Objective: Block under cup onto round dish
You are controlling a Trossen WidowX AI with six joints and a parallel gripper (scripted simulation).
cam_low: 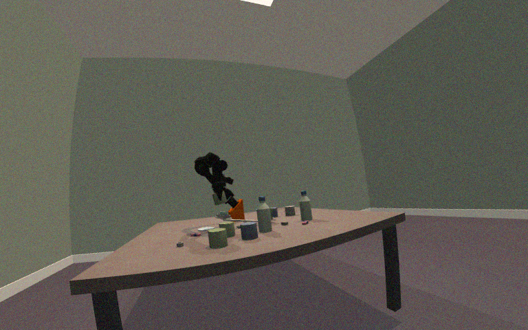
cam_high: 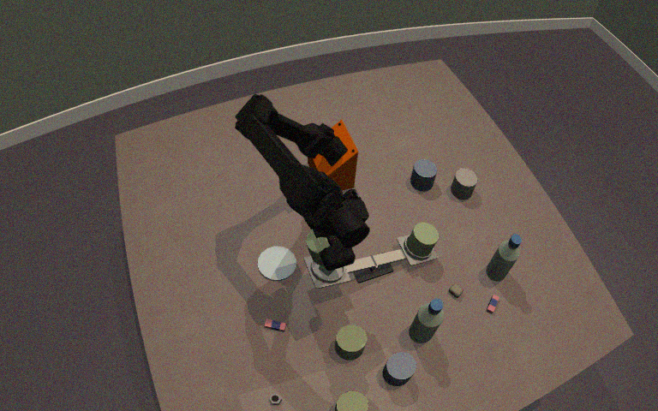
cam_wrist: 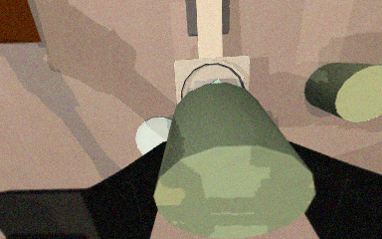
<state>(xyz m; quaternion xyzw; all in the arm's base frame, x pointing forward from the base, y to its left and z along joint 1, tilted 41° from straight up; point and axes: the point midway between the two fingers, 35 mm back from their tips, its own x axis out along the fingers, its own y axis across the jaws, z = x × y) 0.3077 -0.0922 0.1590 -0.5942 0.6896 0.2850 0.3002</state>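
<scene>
My gripper tip is now 8 cm above the green block and 1 cm to the right of it. From my gripper tip the other things lie so: balance: 15 cm below, 14 cm to the left, 2 cm ahead; then balance beam: 14 cm to the left, 13 cm below, 1 cm ahead; then round dish: 17 cm below, 10 cm behind, 8 cm to the right.
</scene>
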